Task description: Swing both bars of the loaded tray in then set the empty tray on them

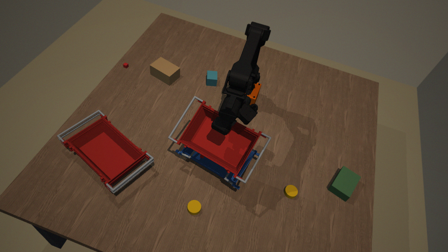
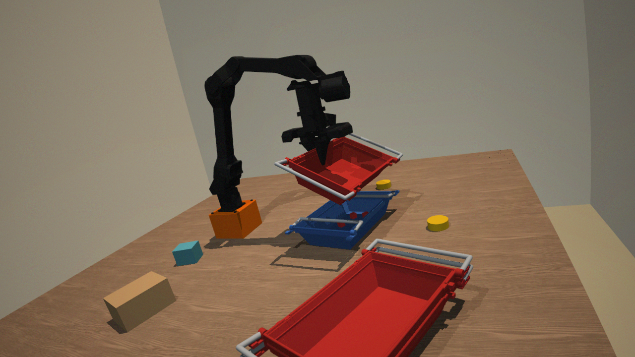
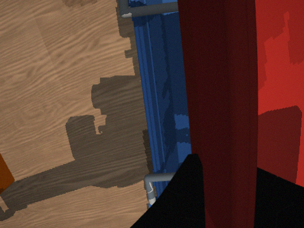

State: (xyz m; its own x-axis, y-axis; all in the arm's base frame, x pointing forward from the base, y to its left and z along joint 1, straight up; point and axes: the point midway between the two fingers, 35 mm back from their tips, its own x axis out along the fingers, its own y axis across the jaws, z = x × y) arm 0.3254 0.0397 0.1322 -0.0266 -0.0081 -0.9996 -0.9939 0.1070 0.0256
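My gripper tip is now 70 mm short of the red tray and 10 mm to the left of it. Round my gripper tip: teal cube 350 mm behind, 220 mm to the right, 160 mm below; then green box 500 mm to the left, 160 mm below, 90 mm behind; then tan box 440 mm to the right, 270 mm behind, 150 mm below.
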